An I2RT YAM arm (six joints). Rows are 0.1 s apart.
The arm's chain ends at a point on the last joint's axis. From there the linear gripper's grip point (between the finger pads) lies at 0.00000 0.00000 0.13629 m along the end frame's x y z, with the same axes.
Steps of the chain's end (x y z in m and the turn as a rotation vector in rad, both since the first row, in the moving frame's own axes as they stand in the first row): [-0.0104, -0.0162, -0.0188, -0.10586, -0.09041, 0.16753]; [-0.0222, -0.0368, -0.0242, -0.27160, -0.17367, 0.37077]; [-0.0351, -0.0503, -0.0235, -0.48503, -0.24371, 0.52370]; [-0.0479, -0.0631, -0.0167, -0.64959, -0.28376, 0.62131]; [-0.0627, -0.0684, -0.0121, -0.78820, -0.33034, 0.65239]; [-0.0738, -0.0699, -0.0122, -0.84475, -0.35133, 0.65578]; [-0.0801, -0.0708, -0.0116, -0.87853, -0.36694, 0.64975]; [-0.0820, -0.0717, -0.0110, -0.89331, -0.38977, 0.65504]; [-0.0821, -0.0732, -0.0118, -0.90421, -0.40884, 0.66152]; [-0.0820, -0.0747, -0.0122, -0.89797, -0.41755, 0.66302]
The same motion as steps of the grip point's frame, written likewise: [-0.0238, -0.0029, -0.0201, -0.10586, -0.09041, 0.16753]; [-0.0517, -0.0056, -0.0311, -0.27160, -0.17367, 0.37077]; [-0.0818, 0.0014, -0.0426, -0.48503, -0.24371, 0.52370]; [-0.1066, 0.0017, -0.0485, -0.64959, -0.28376, 0.62131]; [-0.1313, 0.0062, -0.0573, -0.78820, -0.33034, 0.65239]; [-0.1461, 0.0083, -0.0635, -0.84475, -0.35133, 0.65578]; [-0.1545, 0.0096, -0.0668, -0.87853, -0.36694, 0.64975]; [-0.1592, 0.0084, -0.0686, -0.89331, -0.38977, 0.65504]; [-0.1617, 0.0065, -0.0713, -0.90421, -0.40884, 0.66152]; [-0.1624, 0.0040, -0.0715, -0.89797, -0.41755, 0.66302]
